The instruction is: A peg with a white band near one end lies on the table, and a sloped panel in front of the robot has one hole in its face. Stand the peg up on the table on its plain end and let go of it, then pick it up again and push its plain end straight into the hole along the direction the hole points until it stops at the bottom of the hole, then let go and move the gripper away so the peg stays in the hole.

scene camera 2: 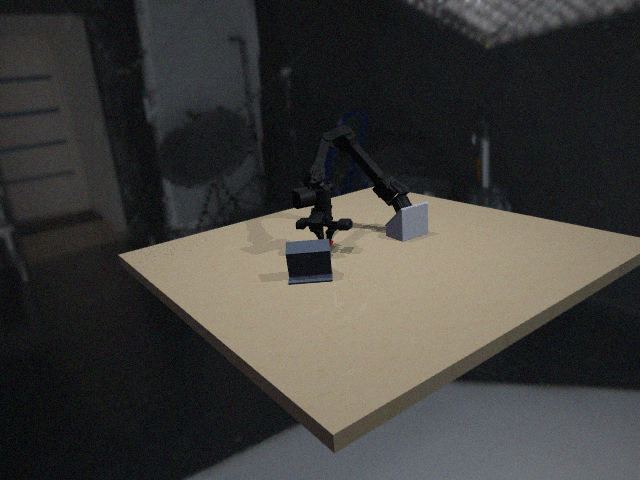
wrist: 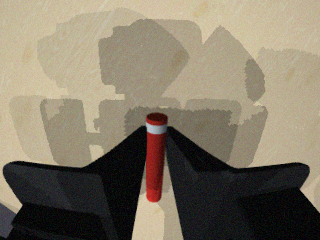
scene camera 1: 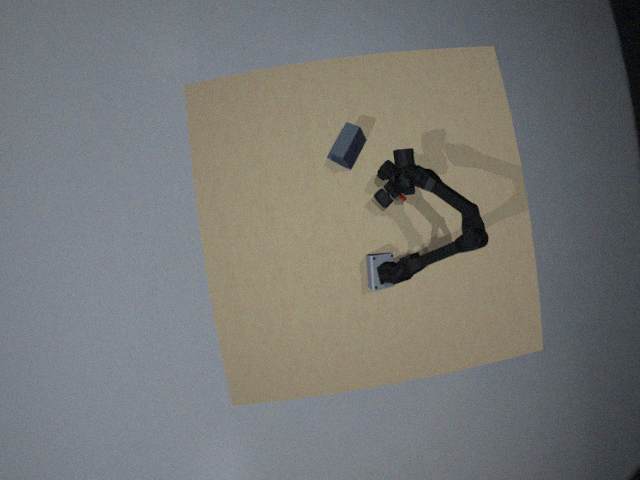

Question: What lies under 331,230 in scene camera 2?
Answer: My gripper.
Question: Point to a sloped panel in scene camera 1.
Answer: At 351,135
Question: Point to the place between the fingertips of my gripper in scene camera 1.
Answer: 392,186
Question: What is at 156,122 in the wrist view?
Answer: A red peg.
